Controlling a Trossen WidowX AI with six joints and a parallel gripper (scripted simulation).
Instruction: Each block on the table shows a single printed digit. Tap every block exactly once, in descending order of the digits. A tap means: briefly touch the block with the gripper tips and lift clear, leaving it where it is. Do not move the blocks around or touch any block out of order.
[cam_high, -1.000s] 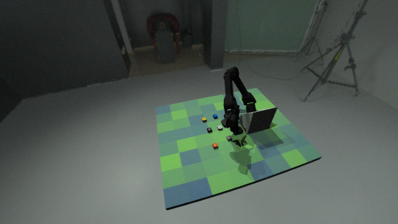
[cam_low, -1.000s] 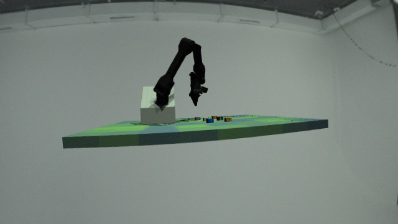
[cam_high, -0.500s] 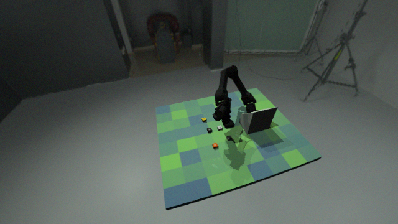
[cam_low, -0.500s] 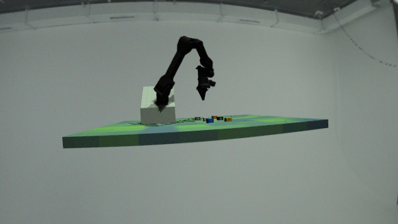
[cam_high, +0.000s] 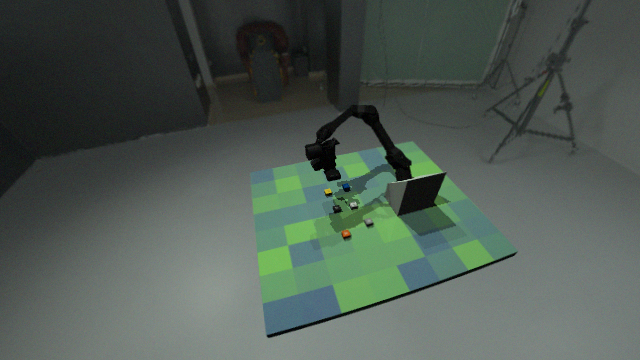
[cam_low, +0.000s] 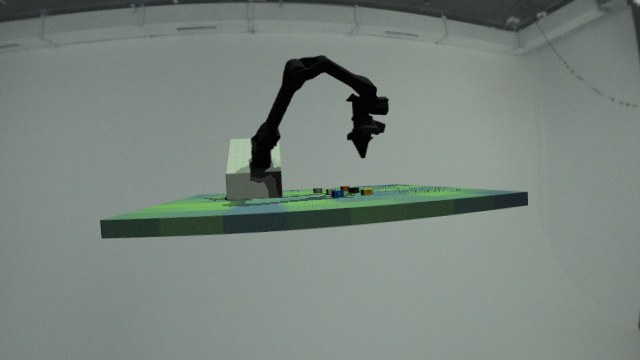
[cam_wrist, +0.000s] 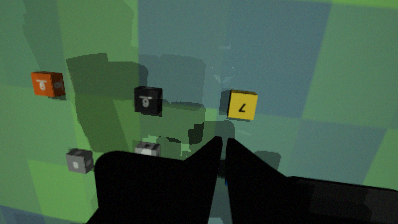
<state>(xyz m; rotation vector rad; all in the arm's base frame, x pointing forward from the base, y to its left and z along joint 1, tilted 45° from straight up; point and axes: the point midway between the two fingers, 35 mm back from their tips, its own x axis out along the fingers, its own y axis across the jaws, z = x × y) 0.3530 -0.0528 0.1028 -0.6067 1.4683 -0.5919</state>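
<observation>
Right now my gripper tip is 11 cm above the yellow block and 3 cm to the left of it. From my gripper tip the other things lie so: blue block (11 cm below, 10 cm behind, 4 cm to the right); white block (11 cm below, 10 cm to the left, 10 cm behind); black block (11 cm below, 10 cm to the left, 1 cm behind).
</observation>
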